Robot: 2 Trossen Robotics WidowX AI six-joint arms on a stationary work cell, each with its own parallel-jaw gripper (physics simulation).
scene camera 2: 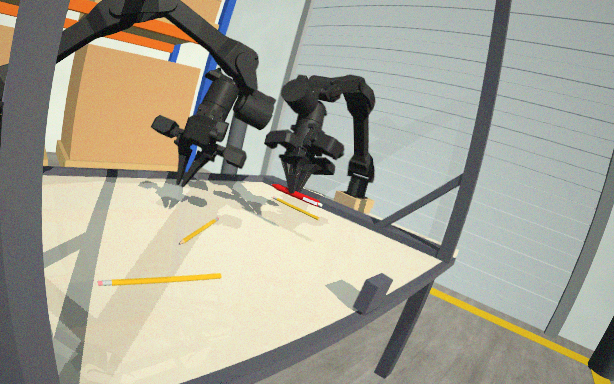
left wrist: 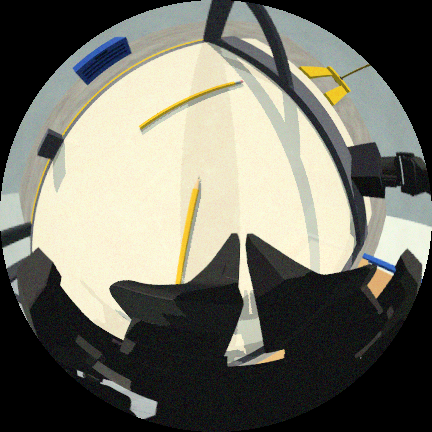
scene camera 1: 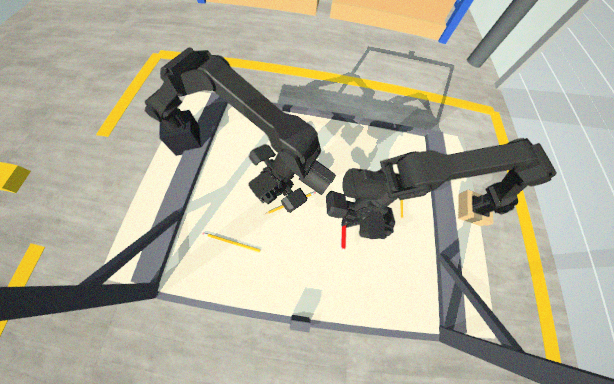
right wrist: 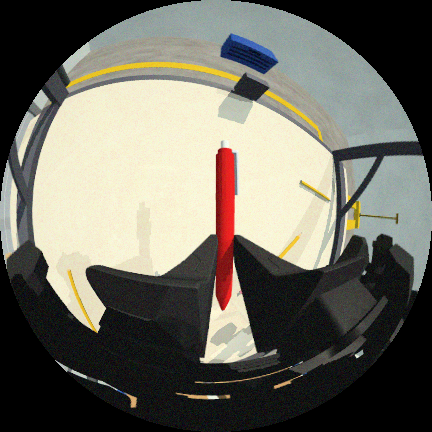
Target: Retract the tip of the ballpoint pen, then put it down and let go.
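Where they show: left gripper, between the fingertips: point(scene camera 2: 179, 185) point(left wrist: 240, 238); right gripper, between the fingertips: point(scene camera 2: 293, 194) point(scene camera 1: 343, 225) point(right wrist: 224, 240); left arm's base, origin of its link: point(left wrist: 381, 170) point(scene camera 1: 174, 123); right arm's base, origin of its link: point(scene camera 2: 355, 195) point(scene camera 1: 480, 206).
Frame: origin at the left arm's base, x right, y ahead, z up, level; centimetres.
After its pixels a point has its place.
A red ballpoint pen point(scene camera 1: 343, 237) @[x 49.5, y 41.6, z 0.2 cm] point(scene camera 2: 280, 188) @[x 43.2, y 43.6, z -0.3 cm] point(right wrist: 225, 190) @[x 49.6, y 42.0, z 0.2 cm] is held above the table by my right gripper point(scene camera 2: 293, 191) @[x 46.4, y 43.0, z -0.5 cm] point(right wrist: 224, 240) @[x 46.4, y 43.0, z -0.5 cm], which is shut on its barrel. In the right wrist view the pen's white button end points away from the gripper, its clip is on the right side, and its tapered red end lies back between the fingers. Whether a point sticks out of that end is too small to tell. My left gripper point(scene camera 2: 182, 185) @[x 30.3, y 25.9, z -1.5 cm] point(left wrist: 240, 238) @[x 30.3, y 25.9, z -1.5 cm] is shut and empty above the table, to the left of the right gripper and apart from the pen.
Yellow pencils lie on the table: one pencil point(scene camera 1: 235, 242) @[x 41.3, y 11.7, z -10.0 cm] point(scene camera 2: 165, 279) @[x 41.2, y 10.4, z -10.1 cm] at the left, another pencil point(scene camera 2: 199, 231) @[x 33.6, y 30.1, z -10.1 cm] point(left wrist: 187, 235) @[x 33.2, y 29.4, z -10.0 cm] near the left gripper, and a third pencil point(scene camera 2: 296, 208) @[x 40.0, y 70.1, z -10.2 cm] near the right gripper. A dark block point(scene camera 1: 301, 323) @[x 67.1, y 25.3, z -5.0 cm] point(scene camera 2: 372, 293) @[x 67.2, y 22.3, z -6.4 cm] sits at the table's front edge.
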